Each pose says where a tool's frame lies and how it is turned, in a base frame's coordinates. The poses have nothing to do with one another.
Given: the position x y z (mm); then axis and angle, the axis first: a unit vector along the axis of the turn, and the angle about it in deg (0 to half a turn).
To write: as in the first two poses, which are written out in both.
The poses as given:
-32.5 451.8 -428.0 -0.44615 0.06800 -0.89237 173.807
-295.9 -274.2 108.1 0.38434 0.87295 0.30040 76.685
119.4 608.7 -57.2 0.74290 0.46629 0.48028 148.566
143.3 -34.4 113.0 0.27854 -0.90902 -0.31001 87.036
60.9 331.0 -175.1 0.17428 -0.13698 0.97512 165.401
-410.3 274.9 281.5 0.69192 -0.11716 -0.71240 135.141
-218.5 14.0 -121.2 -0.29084 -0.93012 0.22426 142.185
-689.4 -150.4 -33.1 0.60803 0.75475 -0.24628 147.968
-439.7 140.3 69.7 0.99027 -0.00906 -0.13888 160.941
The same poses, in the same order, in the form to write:
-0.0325 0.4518 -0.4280 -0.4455 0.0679 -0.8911 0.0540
-0.2959 -0.2742 0.1081 0.2384 0.5415 0.1864 0.7843
0.1194 0.6087 -0.0572 0.7151 0.4489 0.4623 0.2709
0.1433 -0.0344 0.1130 0.1918 -0.6259 -0.2135 0.7252
0.0609 0.3310 -0.1751 0.1729 -0.1359 0.9672 0.1271
-0.4103 0.2749 0.2815 0.6396 -0.1083 -0.6585 0.3815
-0.2185 0.0140 -0.1212 -0.2751 -0.8799 0.2122 0.3240
-0.6894 -0.1504 -0.0331 0.5844 0.7255 -0.2367 0.2759
-0.4397 0.1403 0.0697 0.9766 -0.0089 -0.1370 0.1656

